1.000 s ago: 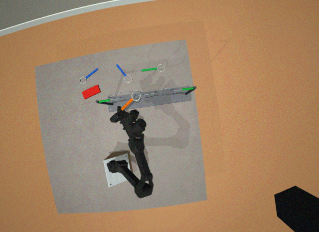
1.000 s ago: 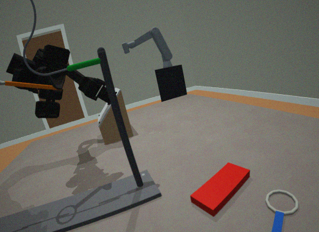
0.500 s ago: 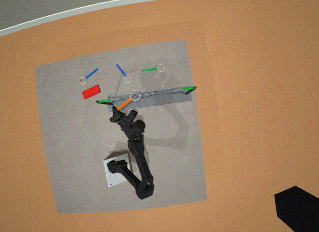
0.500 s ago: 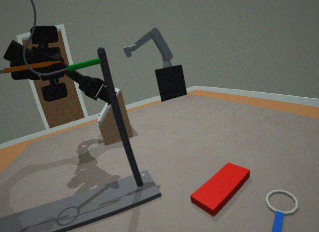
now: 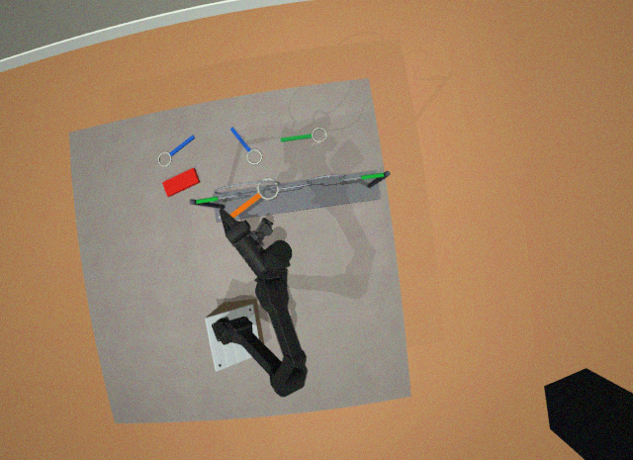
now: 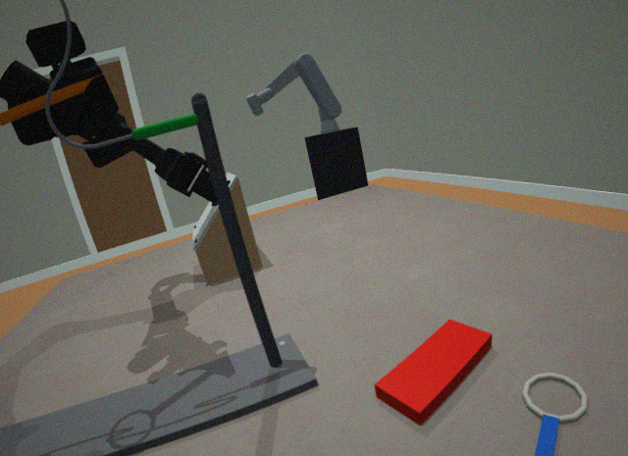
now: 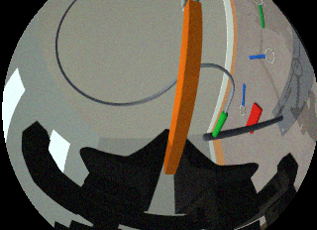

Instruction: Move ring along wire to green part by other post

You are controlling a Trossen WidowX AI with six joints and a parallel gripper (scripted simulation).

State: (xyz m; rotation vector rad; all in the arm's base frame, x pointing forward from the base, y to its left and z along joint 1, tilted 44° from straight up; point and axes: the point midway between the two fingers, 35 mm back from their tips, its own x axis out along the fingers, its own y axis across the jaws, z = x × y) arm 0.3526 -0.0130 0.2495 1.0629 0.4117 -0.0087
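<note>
The ring with orange handle lies 90 mm to the right of my gripper tip and 20 mm below it. Also, from my gripper tip: green-handled ring: 390 mm below, 290 mm to the right, 230 mm ahead; red block: 390 mm below, 230 mm to the left, 190 mm ahead.
</note>
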